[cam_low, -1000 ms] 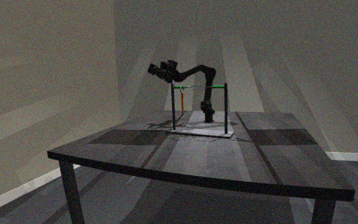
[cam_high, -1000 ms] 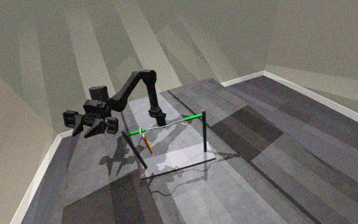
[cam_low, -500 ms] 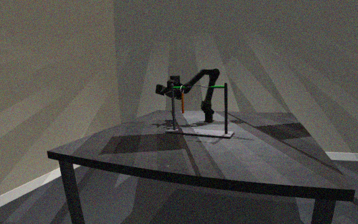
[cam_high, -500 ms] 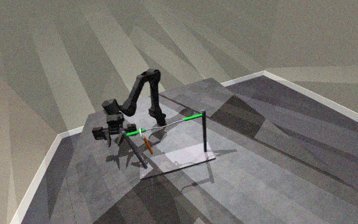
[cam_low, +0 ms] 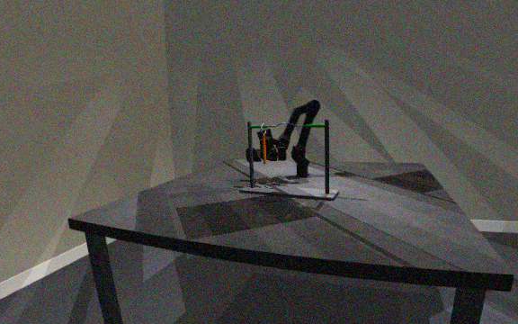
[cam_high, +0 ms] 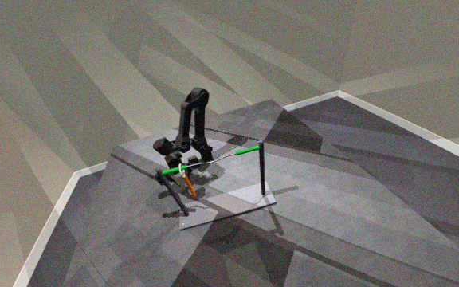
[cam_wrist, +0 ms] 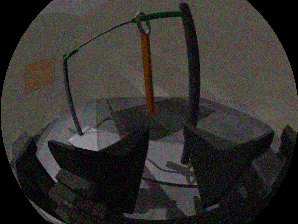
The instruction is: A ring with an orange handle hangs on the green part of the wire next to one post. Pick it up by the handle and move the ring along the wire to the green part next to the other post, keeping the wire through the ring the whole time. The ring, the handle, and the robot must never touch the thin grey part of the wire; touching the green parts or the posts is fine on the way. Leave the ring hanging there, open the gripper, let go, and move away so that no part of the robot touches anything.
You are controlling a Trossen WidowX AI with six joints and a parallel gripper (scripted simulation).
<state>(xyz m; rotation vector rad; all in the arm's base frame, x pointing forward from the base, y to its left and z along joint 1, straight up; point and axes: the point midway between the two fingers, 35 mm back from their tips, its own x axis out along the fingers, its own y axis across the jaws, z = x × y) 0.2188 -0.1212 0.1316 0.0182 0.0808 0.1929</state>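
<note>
The ring with orange handle is 70 mm ahead of my gripper tip, 30 mm to the left of it and 90 mm above it.
</note>
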